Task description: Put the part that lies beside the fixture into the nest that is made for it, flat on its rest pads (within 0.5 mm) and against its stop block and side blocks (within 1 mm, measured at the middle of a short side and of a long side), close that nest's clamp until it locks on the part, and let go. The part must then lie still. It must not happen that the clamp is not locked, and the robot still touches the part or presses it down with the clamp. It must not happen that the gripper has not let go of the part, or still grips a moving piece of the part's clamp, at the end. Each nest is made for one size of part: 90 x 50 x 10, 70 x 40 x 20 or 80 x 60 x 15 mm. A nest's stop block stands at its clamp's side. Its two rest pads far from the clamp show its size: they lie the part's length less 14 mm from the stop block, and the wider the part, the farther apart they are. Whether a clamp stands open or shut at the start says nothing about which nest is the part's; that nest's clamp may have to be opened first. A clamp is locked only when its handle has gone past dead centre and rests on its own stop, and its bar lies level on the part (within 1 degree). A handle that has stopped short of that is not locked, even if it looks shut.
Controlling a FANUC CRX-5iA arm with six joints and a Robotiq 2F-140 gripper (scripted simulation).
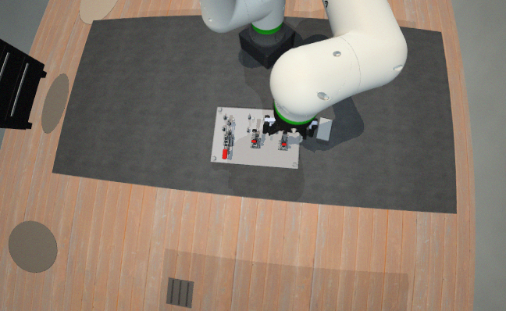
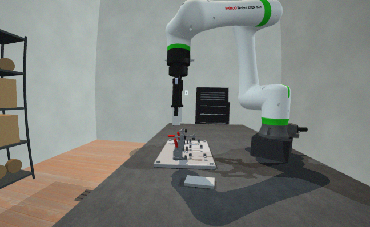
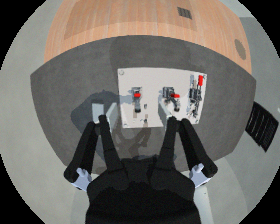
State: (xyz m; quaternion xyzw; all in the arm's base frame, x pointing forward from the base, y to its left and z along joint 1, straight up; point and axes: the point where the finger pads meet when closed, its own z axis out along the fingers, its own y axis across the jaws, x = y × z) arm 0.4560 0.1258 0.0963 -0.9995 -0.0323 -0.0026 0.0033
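Now: the flat grey block 100 mm behind my hand, 160 mm to the left of it and 180 mm below it. The rest, counted from my hand: fixture plate 30 mm behind, 110 mm to the right, 180 mm below.
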